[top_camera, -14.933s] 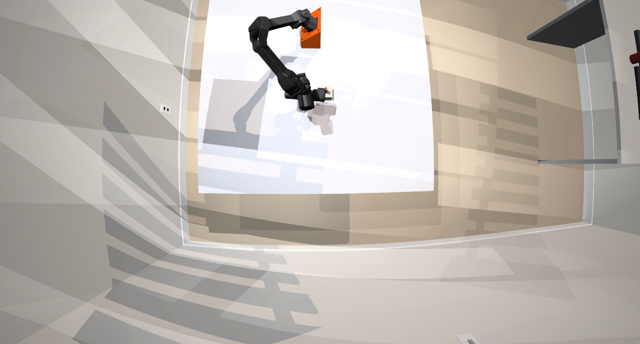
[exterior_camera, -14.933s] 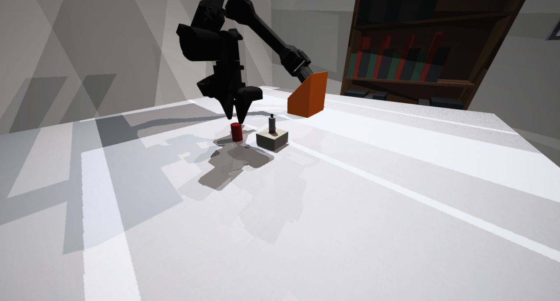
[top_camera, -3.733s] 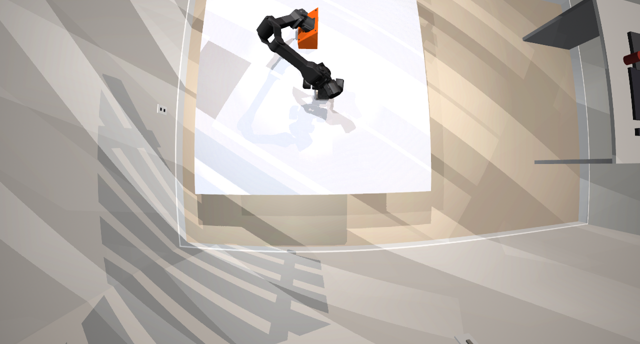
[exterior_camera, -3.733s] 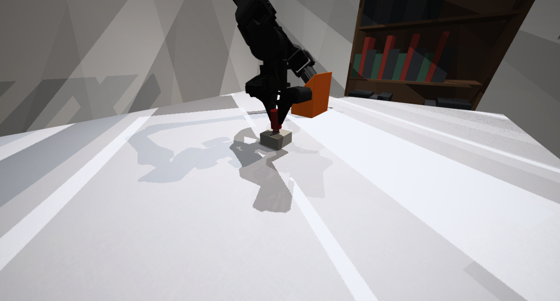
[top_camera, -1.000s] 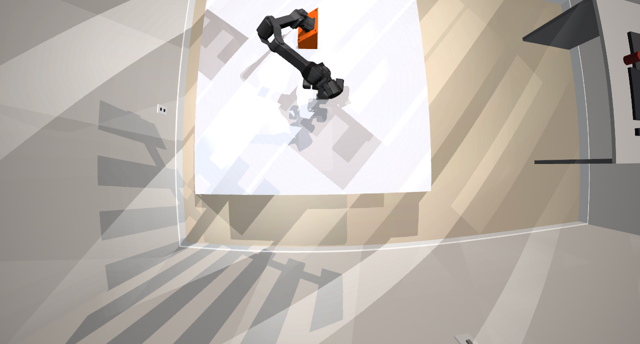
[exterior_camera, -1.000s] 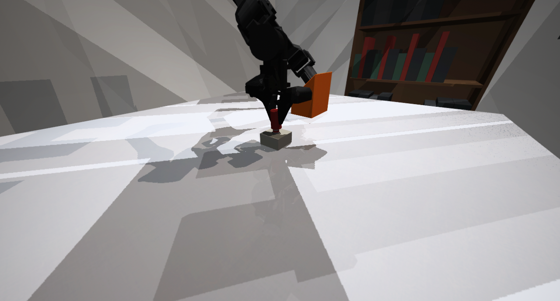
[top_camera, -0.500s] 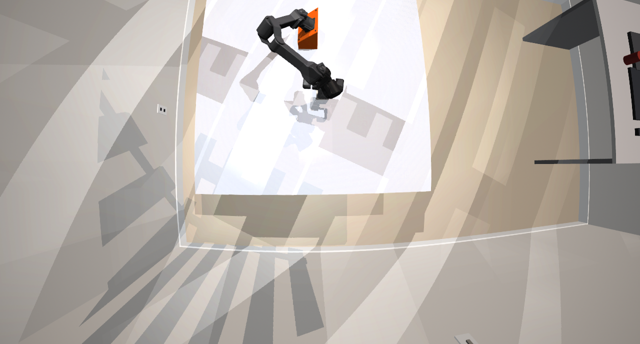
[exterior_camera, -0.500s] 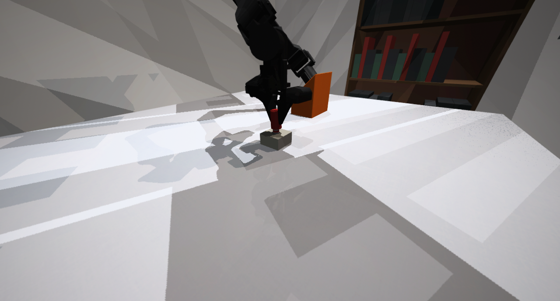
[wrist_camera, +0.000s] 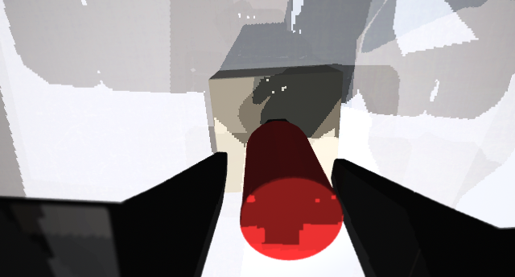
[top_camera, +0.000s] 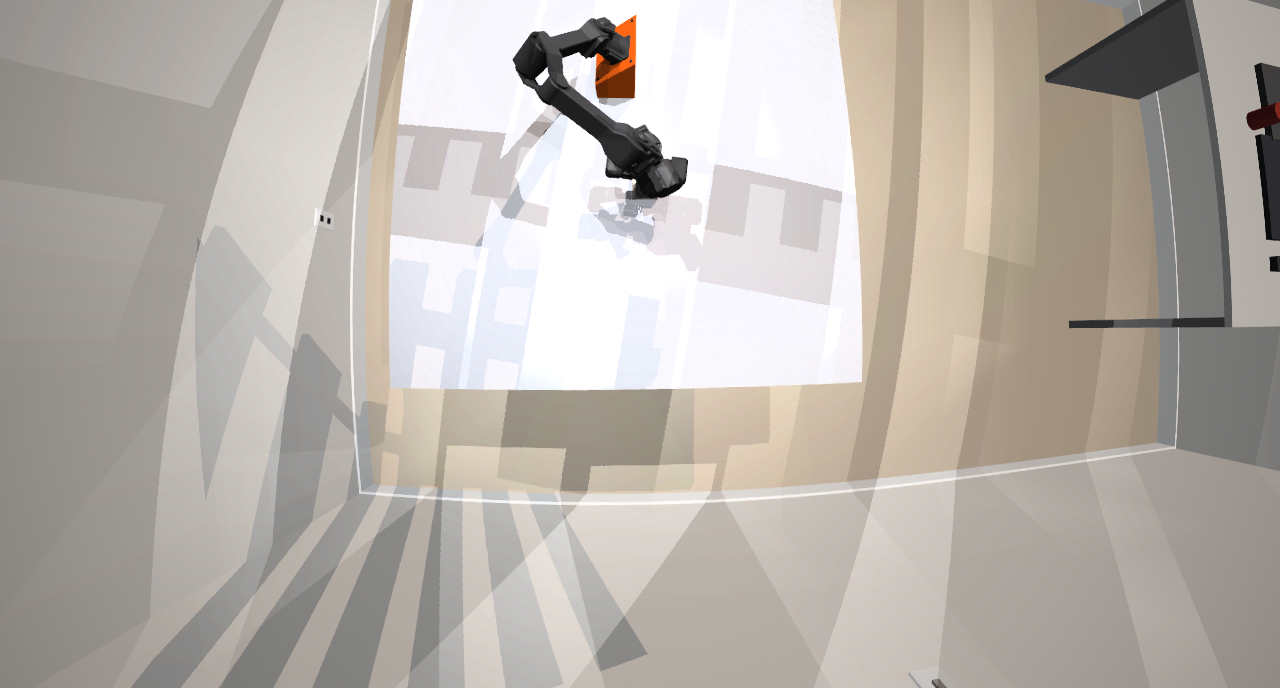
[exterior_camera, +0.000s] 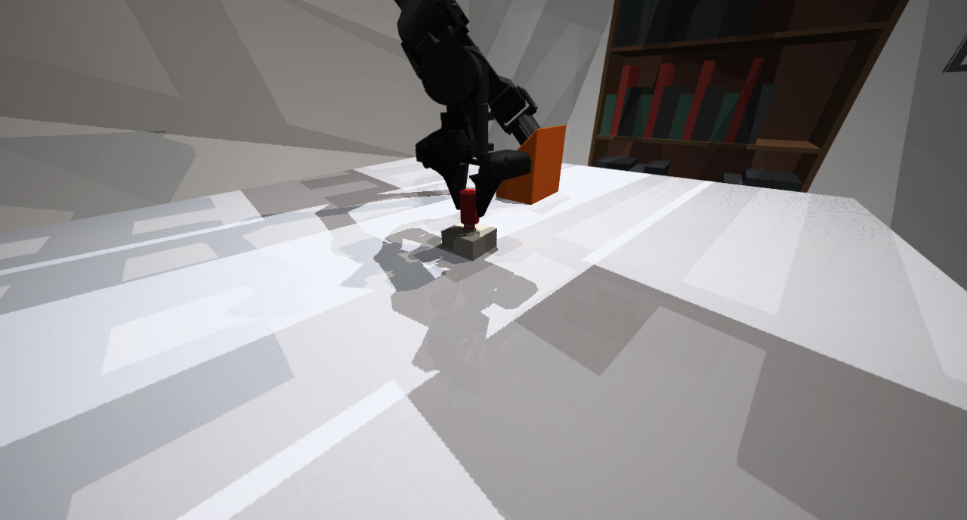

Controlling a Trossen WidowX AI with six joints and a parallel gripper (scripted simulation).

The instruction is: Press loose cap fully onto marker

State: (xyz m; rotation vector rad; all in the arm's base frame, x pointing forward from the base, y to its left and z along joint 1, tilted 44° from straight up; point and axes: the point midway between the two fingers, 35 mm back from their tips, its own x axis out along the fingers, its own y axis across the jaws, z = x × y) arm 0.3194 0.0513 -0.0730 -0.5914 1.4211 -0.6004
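Right now the red cap is 1 cm above my gripper tip. Round my gripper tip: holder block (5 cm below).
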